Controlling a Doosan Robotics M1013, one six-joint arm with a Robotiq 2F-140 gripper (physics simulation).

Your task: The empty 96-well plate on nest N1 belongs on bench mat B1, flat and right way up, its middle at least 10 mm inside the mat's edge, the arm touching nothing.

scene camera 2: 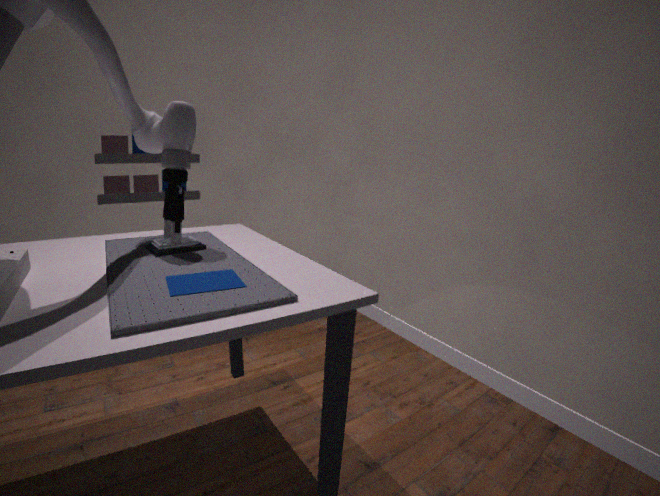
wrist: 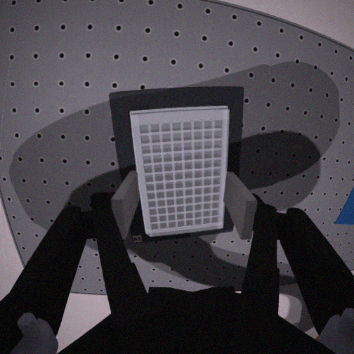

Scene:
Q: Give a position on a white 96-well plate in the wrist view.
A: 181, 153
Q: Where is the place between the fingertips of my gripper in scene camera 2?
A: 172, 243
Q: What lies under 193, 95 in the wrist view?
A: A dark nest.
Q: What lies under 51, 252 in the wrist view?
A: My gripper.

